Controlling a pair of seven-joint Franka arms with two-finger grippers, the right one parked.
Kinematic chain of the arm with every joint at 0, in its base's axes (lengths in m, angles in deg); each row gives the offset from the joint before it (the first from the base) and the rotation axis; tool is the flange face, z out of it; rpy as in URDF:
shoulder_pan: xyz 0 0 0.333 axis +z
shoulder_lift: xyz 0 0 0 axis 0.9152 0.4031 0
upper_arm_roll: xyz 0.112 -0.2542 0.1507 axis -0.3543 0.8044 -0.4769
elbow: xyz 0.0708 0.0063 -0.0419 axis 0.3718 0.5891 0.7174
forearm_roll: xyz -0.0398 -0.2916 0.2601 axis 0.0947 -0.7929 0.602
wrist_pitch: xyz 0 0 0 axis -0.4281 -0.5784 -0.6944
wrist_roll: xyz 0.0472 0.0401 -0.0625 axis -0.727 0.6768 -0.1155
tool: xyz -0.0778 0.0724 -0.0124 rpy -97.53 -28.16 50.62
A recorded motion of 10 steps. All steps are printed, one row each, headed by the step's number.
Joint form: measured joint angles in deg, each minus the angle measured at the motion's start. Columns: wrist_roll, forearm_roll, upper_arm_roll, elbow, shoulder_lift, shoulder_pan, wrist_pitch.
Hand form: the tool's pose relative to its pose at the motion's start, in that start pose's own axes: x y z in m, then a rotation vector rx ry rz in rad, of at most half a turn. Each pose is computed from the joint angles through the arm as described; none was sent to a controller.
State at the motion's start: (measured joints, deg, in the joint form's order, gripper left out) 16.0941 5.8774 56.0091 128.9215 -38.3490 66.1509 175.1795
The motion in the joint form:
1: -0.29 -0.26 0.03 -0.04 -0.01 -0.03 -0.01
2: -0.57 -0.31 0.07 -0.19 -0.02 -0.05 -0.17
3: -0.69 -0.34 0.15 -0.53 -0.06 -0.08 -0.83
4: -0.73 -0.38 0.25 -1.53 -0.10 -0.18 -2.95
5: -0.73 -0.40 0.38 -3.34 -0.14 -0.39 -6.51
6: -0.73 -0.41 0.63 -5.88 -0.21 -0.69 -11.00
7: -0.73 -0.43 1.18 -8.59 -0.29 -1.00 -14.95
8: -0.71 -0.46 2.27 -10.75 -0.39 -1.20 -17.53
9: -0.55 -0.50 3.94 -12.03 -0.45 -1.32 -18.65
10: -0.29 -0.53 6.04 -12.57 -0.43 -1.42 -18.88
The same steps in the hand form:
1: -0.0005 0.0006 -0.0004 -0.0025 -0.0027 -0.0068
2: -0.0008 0.0012 -0.0015 -0.0030 -0.0033 -0.0113
3: -0.0014 0.0021 -0.0035 0.0009 -0.0064 -0.0120
4: -0.0025 0.0037 -0.0086 0.0166 -0.0165 -0.0102
5: -0.0042 0.0065 -0.0179 0.0422 -0.0318 -0.0054
6: -0.0071 0.0111 -0.0324 0.0703 -0.0483 0.0027
7: -0.0123 0.0181 -0.0494 0.0870 -0.0590 0.0159
8: -0.0214 0.0271 -0.0646 0.0897 -0.0642 0.0369
9: -0.0357 0.0378 -0.0748 0.0824 -0.0668 0.0693
10: -0.0547 0.0493 -0.0796 0.0729 -0.0704 0.1109

